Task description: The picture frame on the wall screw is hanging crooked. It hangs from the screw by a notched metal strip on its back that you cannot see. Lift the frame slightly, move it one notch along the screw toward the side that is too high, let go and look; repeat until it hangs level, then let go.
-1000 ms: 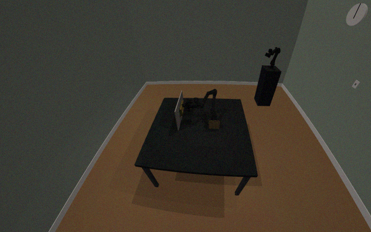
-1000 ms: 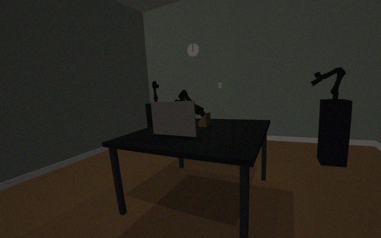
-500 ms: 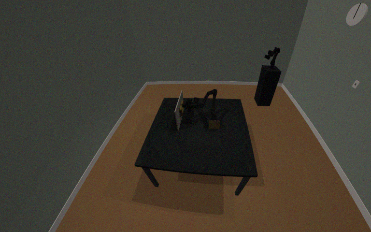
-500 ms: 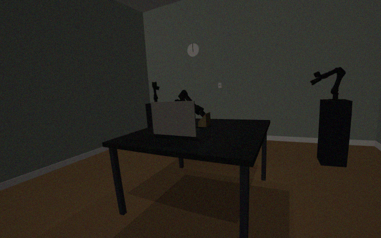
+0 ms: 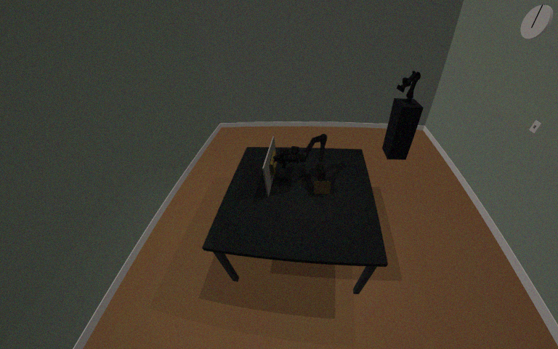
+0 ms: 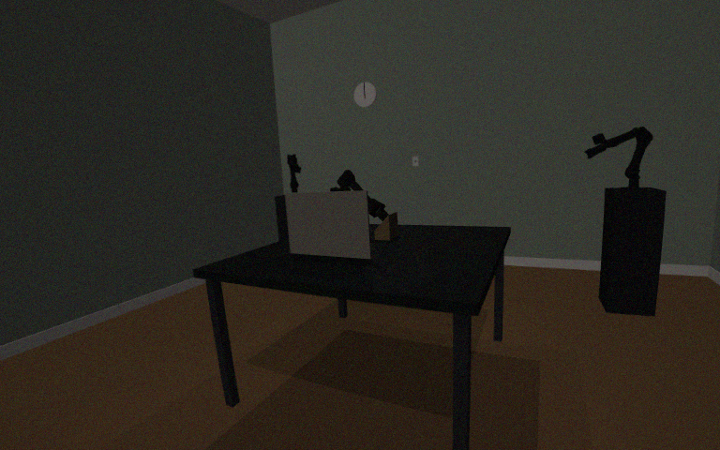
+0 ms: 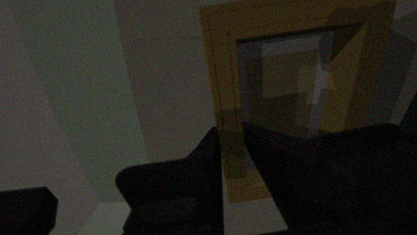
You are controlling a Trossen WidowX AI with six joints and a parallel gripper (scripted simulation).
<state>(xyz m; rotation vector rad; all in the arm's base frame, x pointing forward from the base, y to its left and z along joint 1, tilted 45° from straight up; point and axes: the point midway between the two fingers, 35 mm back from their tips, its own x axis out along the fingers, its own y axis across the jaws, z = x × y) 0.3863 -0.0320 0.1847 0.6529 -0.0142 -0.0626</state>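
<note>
Now: the picture frame 50 mm below my gripper tip, 10 mm to the right of it and 10 mm ahead of it. From my gripper tip the other things lie so: wall panel (70 mm below, 20 mm ahead).
</note>
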